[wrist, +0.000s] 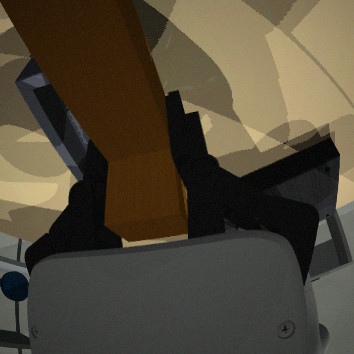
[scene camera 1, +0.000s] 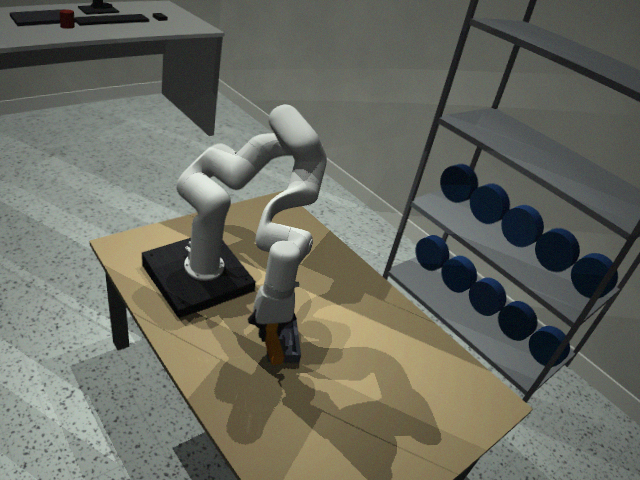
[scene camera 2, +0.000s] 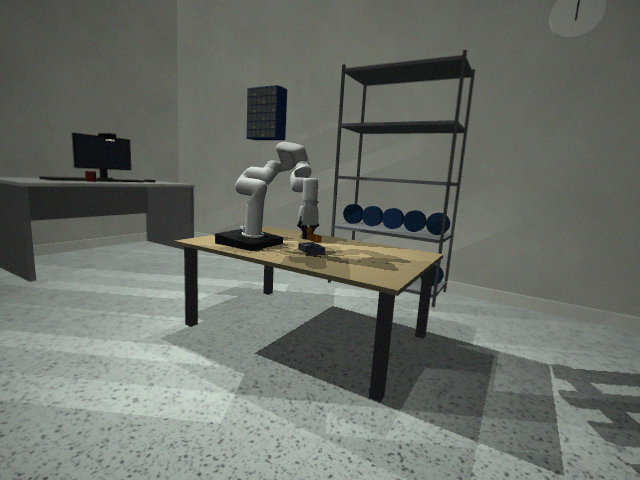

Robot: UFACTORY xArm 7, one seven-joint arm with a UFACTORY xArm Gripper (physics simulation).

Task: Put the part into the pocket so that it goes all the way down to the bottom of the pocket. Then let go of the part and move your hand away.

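Where they show: gripper, fingertip midpoint: (wrist: 144, 118) (scene camera 1: 268, 337) (scene camera 2: 307, 239); arm's base at its link origin: (scene camera 1: 204, 266) (scene camera 2: 253, 235).
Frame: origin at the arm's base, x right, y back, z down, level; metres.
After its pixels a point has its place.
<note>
An orange, elongated part (scene camera 1: 274, 347) @[x 0.103, y -0.415, z -0.061 m] (scene camera 2: 314, 238) @[x 0.120, y -0.421, z -0.049 m] (wrist: 135, 192) @[x 0.071, y -0.372, z -0.080 m] is held between the black fingers of my gripper (scene camera 1: 271, 329) @[x 0.069, y -0.363, z -0.031 m] (scene camera 2: 308, 230) @[x 0.069, y -0.363, z -0.031 m] (wrist: 144, 118) @[x 0.069, y -0.363, z -0.031 m], which is shut on it. The part slants out from the fingers and runs off the top of the wrist view. The dark blue-grey block with the pocket (scene camera 1: 295, 356) @[x 0.025, y -0.433, z 0.017 m] (scene camera 2: 311, 250) @[x 0.074, y -0.390, z 0.024 m] (wrist: 52, 131) @[x -0.018, y -0.393, z 0.011 m] lies on the table, partly hidden behind the part and fingers in scene camera 1 and the wrist view. In scene camera 2 the part shows above and behind the block, apart from it. The pocket's bottom is not visible.
The wooden table (scene camera 1: 351, 413) @[x 0.030, y -0.650, z 0.047 m] (scene camera 2: 361, 271) @[x 0.242, y -0.696, z 0.047 m] carries the block and the arm's black base plate (scene camera 1: 180, 297) @[x 0.138, y -0.062, z 0.010 m] (scene camera 2: 242, 241) @[x 0.142, y -0.024, z 0.012 m]. A metal shelf rack (scene camera 1: 439, 111) (scene camera 2: 337, 155) with blue discs stands beyond the table. A desk (scene camera 1: 191, 87) (scene camera 2: 103, 204) stands at the left rear.
</note>
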